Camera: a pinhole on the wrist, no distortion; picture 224 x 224 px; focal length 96.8 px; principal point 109.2 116.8 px. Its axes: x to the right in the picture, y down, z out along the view. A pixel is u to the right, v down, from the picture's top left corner.
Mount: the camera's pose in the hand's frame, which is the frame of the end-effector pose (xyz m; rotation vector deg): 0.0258 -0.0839 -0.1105 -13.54 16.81 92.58
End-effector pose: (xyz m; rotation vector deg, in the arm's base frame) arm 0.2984 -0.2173 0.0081 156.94 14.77 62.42
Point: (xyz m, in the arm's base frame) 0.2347 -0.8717 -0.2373
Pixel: 214 187
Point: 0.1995 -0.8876 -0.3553
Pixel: 200 200
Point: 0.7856 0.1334 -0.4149
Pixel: 20 104
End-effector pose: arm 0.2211 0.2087 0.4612 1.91 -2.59 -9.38
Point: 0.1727 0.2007 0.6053
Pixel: 105 144
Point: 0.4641 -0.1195 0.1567
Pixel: behind the camera
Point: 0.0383 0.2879 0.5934
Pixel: 131 193
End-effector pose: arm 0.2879 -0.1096 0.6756 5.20 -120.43 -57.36
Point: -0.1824 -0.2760 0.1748
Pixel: outside the picture
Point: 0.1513 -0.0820 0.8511
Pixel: 162 39
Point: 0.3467 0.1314 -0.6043
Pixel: outside the picture
